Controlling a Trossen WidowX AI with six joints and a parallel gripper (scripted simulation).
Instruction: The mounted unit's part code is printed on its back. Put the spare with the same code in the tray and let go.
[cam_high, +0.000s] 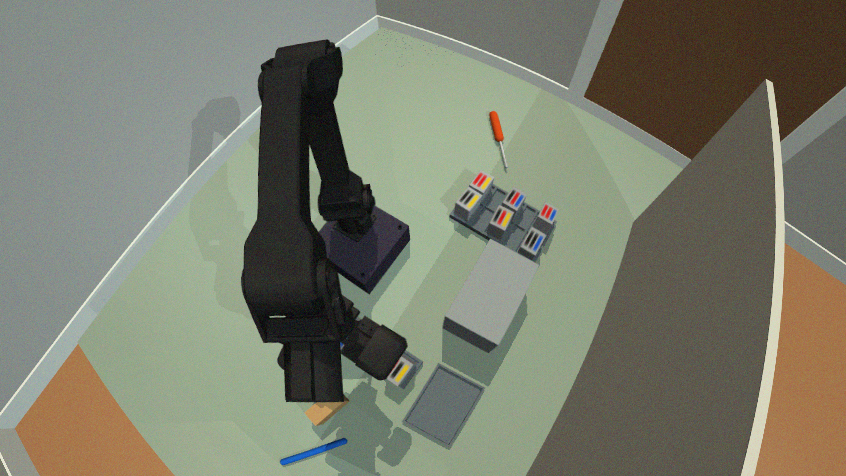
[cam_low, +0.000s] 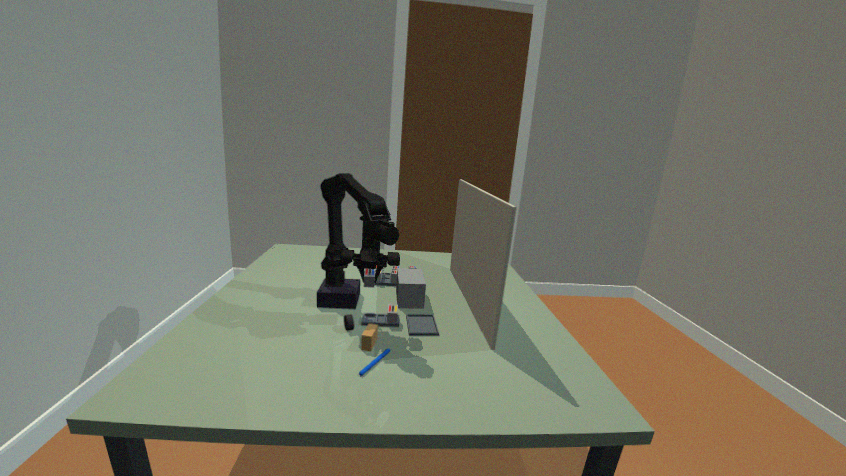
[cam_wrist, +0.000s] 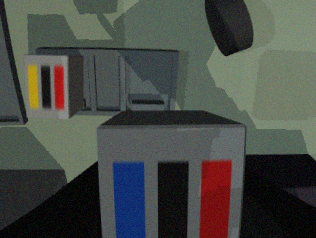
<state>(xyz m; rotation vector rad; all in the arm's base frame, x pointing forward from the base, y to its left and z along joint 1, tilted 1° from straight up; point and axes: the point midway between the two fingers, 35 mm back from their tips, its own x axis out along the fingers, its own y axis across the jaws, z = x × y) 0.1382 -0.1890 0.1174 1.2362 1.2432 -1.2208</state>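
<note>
Right now my gripper tip is 180 mm short of the grey tray, 140 mm above it and 20 mm to the left of it. Also, from my gripper tip: yellow-striped spare: 100 mm below, 80 mm ahead; blue pen: 230 mm to the right, 140 mm below, 30 mm ahead; grey mounted unit: 200 mm to the left, 150 mm ahead, 100 mm below.
</note>
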